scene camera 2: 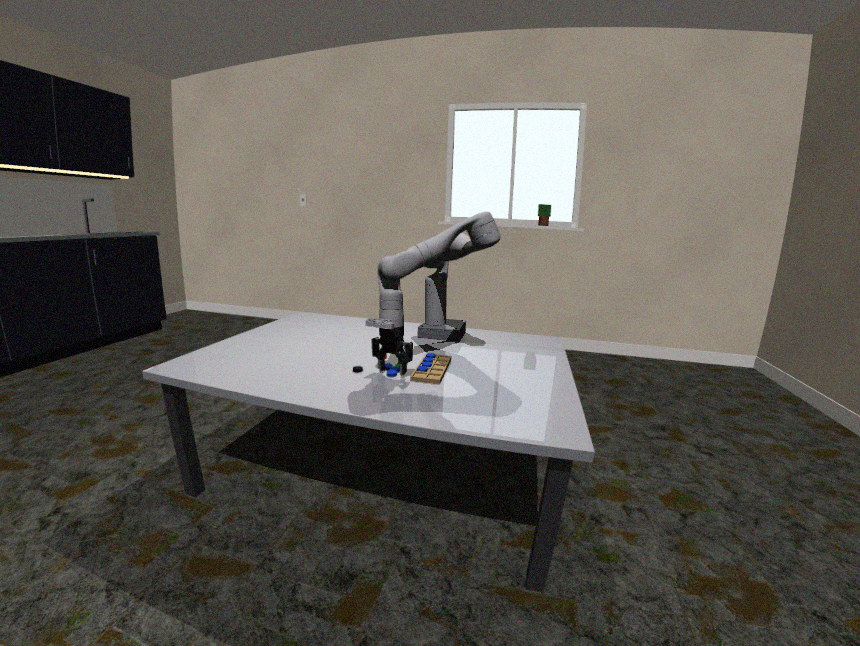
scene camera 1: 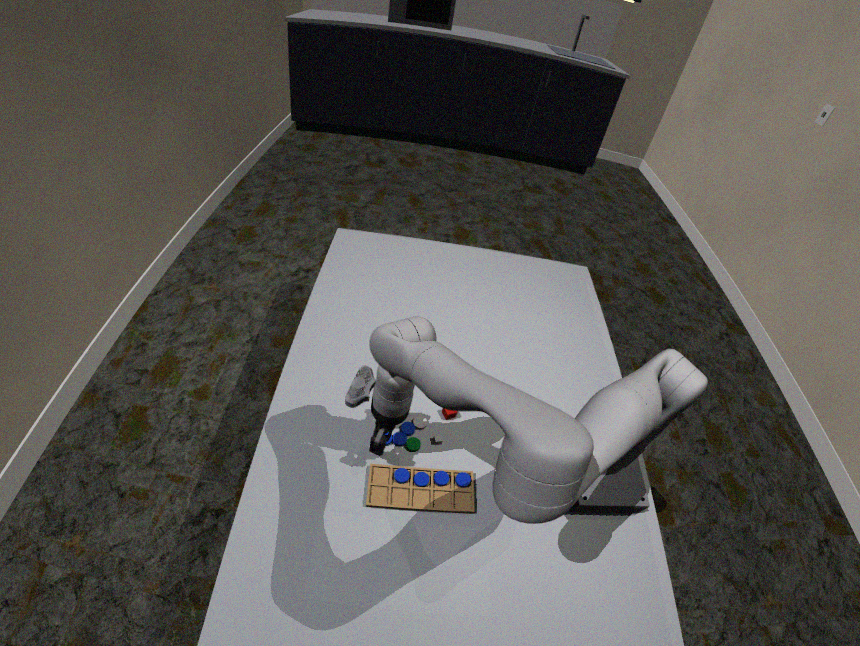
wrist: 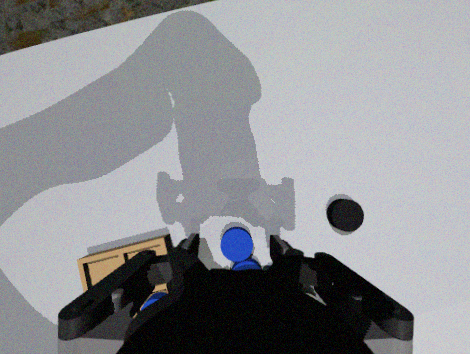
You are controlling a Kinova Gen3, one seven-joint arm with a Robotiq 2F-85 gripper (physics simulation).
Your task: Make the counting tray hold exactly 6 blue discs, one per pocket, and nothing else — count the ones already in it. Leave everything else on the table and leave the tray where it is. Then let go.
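The wooden counting tray (scene camera 1: 378, 495) (scene camera 2: 426, 379) (wrist: 106, 268) has two rows of pockets. In scene camera 1, blue discs fill the four right pockets of its far row, including one blue disc (scene camera 1: 401, 475) and another at the right end (scene camera 1: 463, 479); the far-left pocket and the near row are empty. My gripper (scene camera 1: 377, 449) (scene camera 2: 392, 369) (wrist: 234, 243) is open, low over the table beside the tray. A loose blue disc (wrist: 237, 244) (scene camera 2: 392, 373) shows between its fingertips in the wrist view, not gripped. More loose blue discs (scene camera 1: 400, 439) (scene camera 1: 408, 429) lie close by, partly hidden in the wrist view.
A green disc (scene camera 1: 412, 444) touches or nearly touches the loose blue group. A whitish disc (scene camera 1: 419, 422), a small grey piece (scene camera 1: 435, 440) and a red block (scene camera 1: 449, 413) lie farther off. A black disc (scene camera 2: 357, 369) (wrist: 345, 215) lies apart on the gripper's other side.
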